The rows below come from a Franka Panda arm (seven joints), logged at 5 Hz.
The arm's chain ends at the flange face. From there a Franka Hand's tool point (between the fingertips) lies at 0.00 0.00 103.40 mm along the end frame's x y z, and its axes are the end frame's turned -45 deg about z.
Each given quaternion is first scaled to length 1.
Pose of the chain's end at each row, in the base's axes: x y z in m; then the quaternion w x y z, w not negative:
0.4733, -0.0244, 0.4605, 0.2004, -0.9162, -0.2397, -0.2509
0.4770, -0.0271, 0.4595, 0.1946, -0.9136, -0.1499, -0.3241
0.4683, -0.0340, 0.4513, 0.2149, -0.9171, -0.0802, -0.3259
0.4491, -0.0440, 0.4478, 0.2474, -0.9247, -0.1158, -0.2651
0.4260, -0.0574, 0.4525, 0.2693, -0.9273, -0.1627, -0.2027
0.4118, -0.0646, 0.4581, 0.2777, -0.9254, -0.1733, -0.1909
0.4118, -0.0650, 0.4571, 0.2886, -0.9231, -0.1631, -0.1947
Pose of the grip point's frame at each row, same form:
0.5109, 0.0260, 0.3784, 0.0891, -0.7547, -0.5721, -0.3085
0.5322, 0.0197, 0.3857, 0.0558, -0.7867, -0.4881, -0.3739
0.5266, 0.0122, 0.3794, 0.0738, -0.8166, -0.4251, -0.3834
0.4939, 0.0097, 0.3716, 0.1271, -0.8100, -0.4609, -0.3396
0.4558, 0.0011, 0.3726, 0.1712, -0.7945, -0.5052, -0.2903
0.4384, -0.0046, 0.3782, 0.1835, -0.7887, -0.5143, -0.2826
0.4392, -0.0033, 0.3788, 0.1921, -0.7905, -0.5040, -0.2903

